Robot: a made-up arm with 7 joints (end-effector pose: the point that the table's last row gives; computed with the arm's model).
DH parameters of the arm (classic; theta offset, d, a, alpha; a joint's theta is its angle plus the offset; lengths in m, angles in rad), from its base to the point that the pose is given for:
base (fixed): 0 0.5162 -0.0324 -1.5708
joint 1: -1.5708 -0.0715 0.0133 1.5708
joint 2: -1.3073 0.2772 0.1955 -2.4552
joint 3: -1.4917 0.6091 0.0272 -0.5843
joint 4: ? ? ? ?
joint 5: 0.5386 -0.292 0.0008 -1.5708
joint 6: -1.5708 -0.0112 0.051 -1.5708
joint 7: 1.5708 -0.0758 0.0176 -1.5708
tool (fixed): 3.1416 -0.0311 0 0
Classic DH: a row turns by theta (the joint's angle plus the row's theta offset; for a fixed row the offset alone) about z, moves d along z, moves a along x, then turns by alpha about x.
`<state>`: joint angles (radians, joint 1 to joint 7).
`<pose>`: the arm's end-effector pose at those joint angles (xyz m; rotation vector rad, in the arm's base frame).
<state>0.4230 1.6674 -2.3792 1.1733 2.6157 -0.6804 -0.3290</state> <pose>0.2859 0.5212 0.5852 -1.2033 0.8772 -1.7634</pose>
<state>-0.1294 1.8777 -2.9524 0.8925 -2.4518 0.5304 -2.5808</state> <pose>0.2145 0.5541 0.4960 1.5720 0.2671 1.1366</pose>
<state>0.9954 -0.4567 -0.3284 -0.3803 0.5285 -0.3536 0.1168</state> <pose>0.3005 -0.3474 0.4524 2.4996 0.4292 -1.4600</pose>
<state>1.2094 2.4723 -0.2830 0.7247 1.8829 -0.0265 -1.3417</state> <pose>-0.1434 0.2246 0.1612 -1.7214 1.0922 -0.7346</pose>
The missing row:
joint 4: 1.352 0.2026 -0.041 0.9007
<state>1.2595 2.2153 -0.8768 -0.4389 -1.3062 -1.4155 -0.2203</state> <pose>0.1406 0.4541 0.2988 0.1419 -0.9888 1.6138</pose>
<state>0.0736 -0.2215 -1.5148 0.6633 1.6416 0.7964 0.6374</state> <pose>0.3040 -0.3656 0.9662 -2.5580 -1.2717 0.2366</pose>
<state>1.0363 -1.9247 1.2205 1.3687 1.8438 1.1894 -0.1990</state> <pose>-0.0700 -0.6410 0.1463 0.6563 0.8152 2.8768</pose>
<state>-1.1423 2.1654 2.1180 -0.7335 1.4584 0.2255 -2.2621</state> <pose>0.2147 0.2147 0.5887 -0.0089 0.1129 -2.2726</pose>
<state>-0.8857 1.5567 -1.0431 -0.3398 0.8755 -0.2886 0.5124</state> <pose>-0.0921 0.3221 0.7813 0.4549 -0.6531 0.1117</pose>
